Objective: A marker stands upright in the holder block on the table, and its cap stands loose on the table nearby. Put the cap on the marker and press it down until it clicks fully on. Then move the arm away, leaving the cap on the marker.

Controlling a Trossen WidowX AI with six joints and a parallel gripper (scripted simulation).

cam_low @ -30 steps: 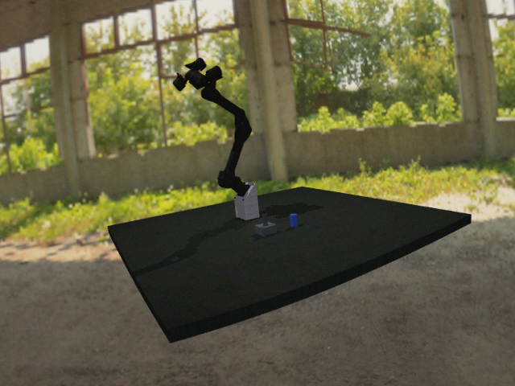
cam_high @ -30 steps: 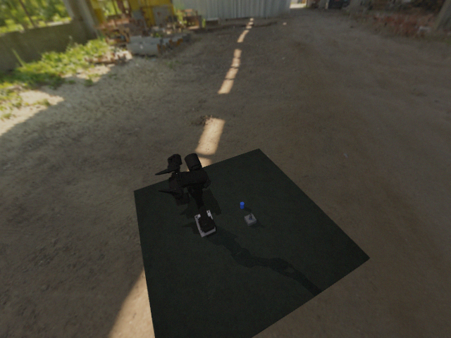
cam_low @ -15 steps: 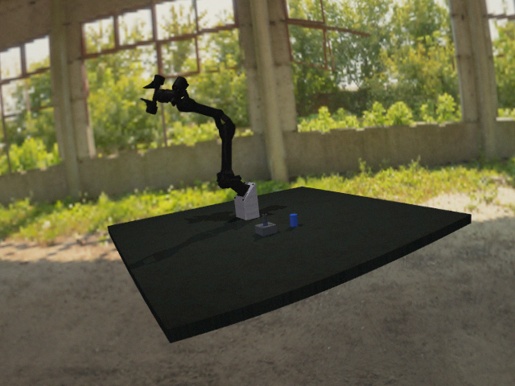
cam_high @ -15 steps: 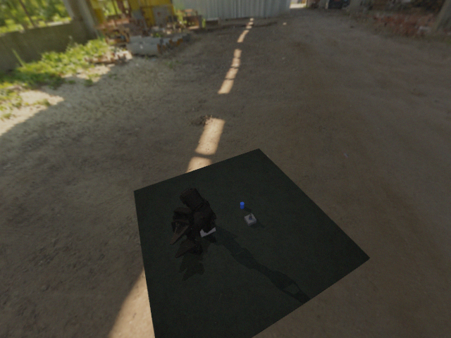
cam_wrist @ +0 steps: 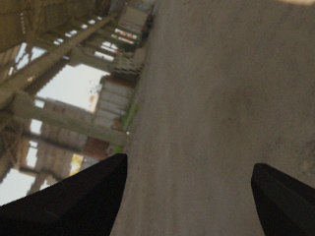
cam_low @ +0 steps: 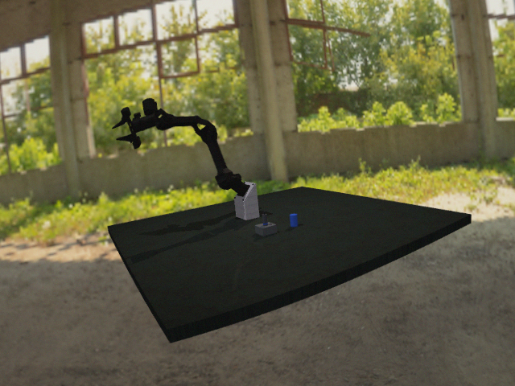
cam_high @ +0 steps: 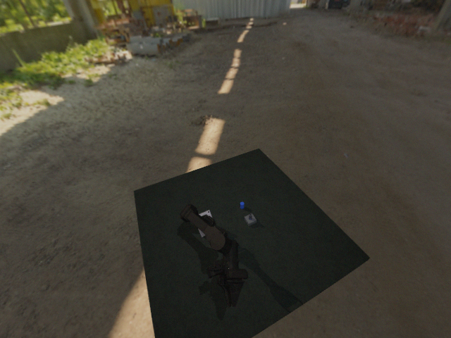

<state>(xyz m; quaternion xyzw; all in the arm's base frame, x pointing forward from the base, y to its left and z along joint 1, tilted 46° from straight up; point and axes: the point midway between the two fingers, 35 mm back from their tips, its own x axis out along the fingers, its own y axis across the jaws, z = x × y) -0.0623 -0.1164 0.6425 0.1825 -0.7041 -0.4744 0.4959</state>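
Right now the blue cap is 63 cm to the left of my gripper tip, 46 cm below it and 41 cm ahead of it. Round my gripper tip: grey holder block (49 cm to the left, 47 cm below, 40 cm ahead).
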